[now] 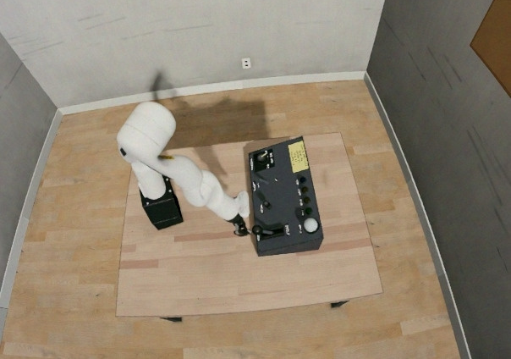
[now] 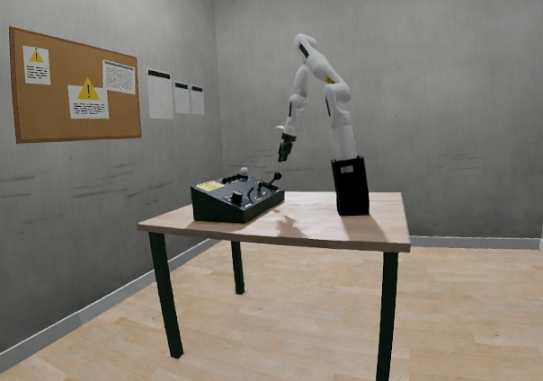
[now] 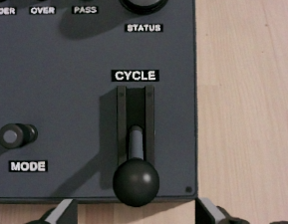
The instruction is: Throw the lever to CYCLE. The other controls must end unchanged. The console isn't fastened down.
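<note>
Right now the lever is 7 cm ahead of my hand, 1 cm to the right of it and 12 cm below it. The rest, counted from my hand: mode control (10 cm ahead, 11 cm to the left, 13 cm below); check toggle (12 cm ahead, 23 cm to the left, 13 cm below).
</note>
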